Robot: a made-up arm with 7 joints. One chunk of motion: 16 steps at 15 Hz.
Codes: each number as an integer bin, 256 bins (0 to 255) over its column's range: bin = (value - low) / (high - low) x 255, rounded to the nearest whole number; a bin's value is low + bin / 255 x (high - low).
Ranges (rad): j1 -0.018..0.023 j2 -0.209..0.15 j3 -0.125..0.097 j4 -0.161..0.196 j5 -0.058..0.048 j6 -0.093..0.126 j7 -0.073..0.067
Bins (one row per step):
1: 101 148 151 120 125 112 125
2: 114 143 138 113 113 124 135
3: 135 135 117 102 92 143 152
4: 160 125 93 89 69 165 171
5: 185 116 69 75 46 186 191
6: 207 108 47 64 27 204 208
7: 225 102 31 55 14 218 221
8: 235 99 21 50 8 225 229
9: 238 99 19 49 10 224 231
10: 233 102 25 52 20 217 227
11: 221 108 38 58 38 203 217
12: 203 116 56 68 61 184 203
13: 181 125 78 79 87 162 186
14: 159 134 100 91 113 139 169
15: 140 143 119 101 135 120 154
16: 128 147 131 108 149 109 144
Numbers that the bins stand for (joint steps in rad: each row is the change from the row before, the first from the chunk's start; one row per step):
1: -0.00176 -0.00064 0.00646 0.00700 -0.00604 0.00319 -0.00437
2: 0.00033 -0.00768 -0.00486 -0.00280 -0.01103 0.01349 0.00112
3: 0.00371 -0.01894 -0.02314 -0.01820 -0.01976 0.02981 0.01045
4: 0.00773 -0.03302 -0.04404 -0.03640 -0.02932 0.04871 0.02088
5: 0.01175 -0.04569 -0.06493 -0.05600 -0.03888 0.06674 0.03186
6: 0.01528 -0.05695 -0.08408 -0.07140 -0.04678 0.08220 0.04120
7: 0.01818 -0.06540 -0.09801 -0.08400 -0.05218 0.09422 0.04833
8: 0.01978 -0.06962 -0.10672 -0.09100 -0.05467 0.10024 0.05273
9: 0.02027 -0.06962 -0.10846 -0.09240 -0.05384 0.09938 0.05382
10: 0.01946 -0.06540 -0.10324 -0.08820 -0.04969 0.09336 0.05163
11: 0.01753 -0.05695 -0.09192 -0.07980 -0.04220 0.08134 0.04614
12: 0.01464 -0.04569 -0.07625 -0.06580 -0.03264 0.06502 0.03845
13: 0.01110 -0.03302 -0.05709 -0.05040 -0.02184 0.04613 0.02912
14: 0.00756 -0.02035 -0.03794 -0.03360 -0.01103 0.02638 0.01978
15: 0.00451 -0.00768 -0.02140 -0.01960 -0.00188 0.01006 0.01155
16: 0.00258 -0.00205 -0.01095 -0.00980 0.00394 0.00061 0.00606

